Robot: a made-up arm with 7 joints.
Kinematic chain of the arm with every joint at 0, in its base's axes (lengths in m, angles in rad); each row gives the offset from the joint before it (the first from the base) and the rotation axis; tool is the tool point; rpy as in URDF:
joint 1: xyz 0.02 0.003 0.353 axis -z
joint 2: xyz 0.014 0 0.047 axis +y
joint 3: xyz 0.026 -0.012 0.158 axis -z
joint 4: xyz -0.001 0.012 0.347 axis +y
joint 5: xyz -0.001 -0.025 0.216 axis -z
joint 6: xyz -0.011 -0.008 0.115 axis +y
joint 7: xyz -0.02 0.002 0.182 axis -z
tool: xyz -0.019 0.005 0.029 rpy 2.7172 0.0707 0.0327
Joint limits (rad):
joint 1: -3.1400..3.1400
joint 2: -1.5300..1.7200
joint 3: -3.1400..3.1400
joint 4: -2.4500..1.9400
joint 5: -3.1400..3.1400
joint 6: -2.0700..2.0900
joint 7: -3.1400..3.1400
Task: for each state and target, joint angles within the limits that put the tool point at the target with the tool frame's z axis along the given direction. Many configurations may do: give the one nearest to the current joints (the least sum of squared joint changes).
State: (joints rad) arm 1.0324 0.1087 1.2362 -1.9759 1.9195 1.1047 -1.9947
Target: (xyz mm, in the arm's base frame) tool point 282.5 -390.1 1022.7 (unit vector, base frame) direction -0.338 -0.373 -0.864
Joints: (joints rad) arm 1.5790 0.9992 1.1224 -1.1471 1.5832 1.1846 -2.0440
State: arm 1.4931 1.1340 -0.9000 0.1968 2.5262 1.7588 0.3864
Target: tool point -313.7 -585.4 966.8 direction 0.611 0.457 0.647
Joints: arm 1.6571 0.7030 -1.1277 -0.2770 2.2050 1.6040 0.0770
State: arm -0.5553 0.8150 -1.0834 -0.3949 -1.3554 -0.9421 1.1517
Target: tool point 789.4 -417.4 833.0 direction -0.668 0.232 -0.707
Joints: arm 0.1486 1.3270 -0.7302 -0.7024 -0.9810 -0.1152 1.4851
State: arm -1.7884 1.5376 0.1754 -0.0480 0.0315 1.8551 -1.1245
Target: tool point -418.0 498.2 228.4 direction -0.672 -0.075 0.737
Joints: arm -2.5992 1.3513 0.3332 0.8059 0.2533 1.9628 -1.5474
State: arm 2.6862 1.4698 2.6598 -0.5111 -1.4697 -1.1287 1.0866
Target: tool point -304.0 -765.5 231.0 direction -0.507 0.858 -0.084
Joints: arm 2.3285 1.7200 2.5458 -0.6378 -1.6707 -1.3897 0.7115
